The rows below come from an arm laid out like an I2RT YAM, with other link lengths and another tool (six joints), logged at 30 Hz.
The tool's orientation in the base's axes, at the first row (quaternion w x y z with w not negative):
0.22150 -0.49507 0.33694 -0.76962
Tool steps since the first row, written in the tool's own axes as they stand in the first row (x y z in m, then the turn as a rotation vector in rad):
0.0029 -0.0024 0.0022 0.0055 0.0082 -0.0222
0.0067 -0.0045 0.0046 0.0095 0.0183 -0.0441
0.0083 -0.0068 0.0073 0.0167 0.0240 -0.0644
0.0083 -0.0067 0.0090 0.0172 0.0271 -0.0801
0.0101 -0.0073 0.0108 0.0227 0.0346 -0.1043
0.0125 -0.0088 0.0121 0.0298 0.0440 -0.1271
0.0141 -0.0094 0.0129 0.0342 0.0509 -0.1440
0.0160 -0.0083 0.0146 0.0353 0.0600 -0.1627
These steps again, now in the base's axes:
0.0008 -0.0010 0.0042 -0.0224 -0.0026 -0.0090
0.0014 -0.0029 0.0087 -0.0440 -0.0056 -0.0202
0.0032 -0.0032 0.0122 -0.0654 -0.0082 -0.0257
0.0047 -0.0038 0.0126 -0.0799 -0.0059 -0.0321
0.0056 -0.0051 0.0146 -0.1041 -0.0074 -0.0411
0.0058 -0.0061 0.0176 -0.1278 -0.0118 -0.0501
0.0059 -0.0070 0.0192 -0.1449 -0.0143 -0.0573
0.0067 -0.0096 0.0201 -0.1624 -0.0156 -0.0687

